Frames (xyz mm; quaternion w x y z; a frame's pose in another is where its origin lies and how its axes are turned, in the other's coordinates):
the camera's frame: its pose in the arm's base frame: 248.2 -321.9 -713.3 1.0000 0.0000 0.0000 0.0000
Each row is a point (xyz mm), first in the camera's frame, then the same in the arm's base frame.
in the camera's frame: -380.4 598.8 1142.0
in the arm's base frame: -132.2 276.9 428.7
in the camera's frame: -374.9 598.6 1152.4
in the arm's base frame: -126.7 276.7 439.1
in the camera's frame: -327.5 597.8 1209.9
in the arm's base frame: -79.3 275.9 496.6
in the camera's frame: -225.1 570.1 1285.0
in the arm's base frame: 23.1 248.2 571.7
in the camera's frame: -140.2 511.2 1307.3
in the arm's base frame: 108.0 189.3 594.0
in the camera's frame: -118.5 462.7 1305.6
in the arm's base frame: 129.7 140.8 592.3
